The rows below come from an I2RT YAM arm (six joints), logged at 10 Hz.
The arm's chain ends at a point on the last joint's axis. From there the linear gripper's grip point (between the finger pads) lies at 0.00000 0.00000 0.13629 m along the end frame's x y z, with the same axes.
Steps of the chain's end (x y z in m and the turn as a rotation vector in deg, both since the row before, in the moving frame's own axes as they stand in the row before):
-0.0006, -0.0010, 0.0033, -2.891, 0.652, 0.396
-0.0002, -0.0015, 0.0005, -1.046, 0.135, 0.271
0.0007, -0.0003, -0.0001, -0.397, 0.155, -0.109
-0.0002, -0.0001, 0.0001, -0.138, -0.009, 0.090
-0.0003, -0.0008, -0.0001, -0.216, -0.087, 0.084
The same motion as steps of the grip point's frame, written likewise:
0.0009, 0.0059, 0.0031, -2.891, 0.652, 0.396
0.0001, 0.0010, 0.0005, -1.046, 0.135, 0.271
0.0011, 0.0006, -0.0001, -0.397, 0.155, -0.109
-0.0002, 0.0002, 0.0001, -0.138, -0.009, 0.090
-0.0005, -0.0003, -0.0001, -0.216, -0.087, 0.084

